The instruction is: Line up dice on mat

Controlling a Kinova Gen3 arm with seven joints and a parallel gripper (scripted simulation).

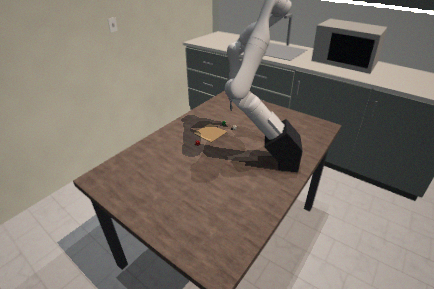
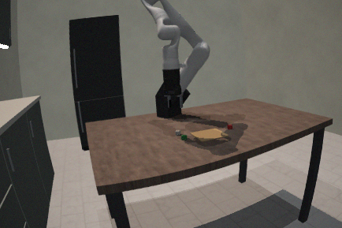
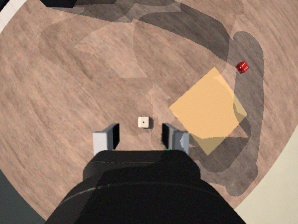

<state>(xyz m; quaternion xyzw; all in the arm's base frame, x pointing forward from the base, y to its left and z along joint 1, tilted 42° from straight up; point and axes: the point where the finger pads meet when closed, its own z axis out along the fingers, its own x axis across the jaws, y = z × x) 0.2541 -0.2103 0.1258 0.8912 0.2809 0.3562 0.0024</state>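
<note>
Right now the white die is 14 cm below my hand. Also, from my hand: red die 10 cm ahead, 25 cm to the left, 14 cm below; green die 8 cm ahead, 1 cm to the right, 14 cm below; tan mat 10 cm ahead, 11 cm to the left, 15 cm below.
</note>
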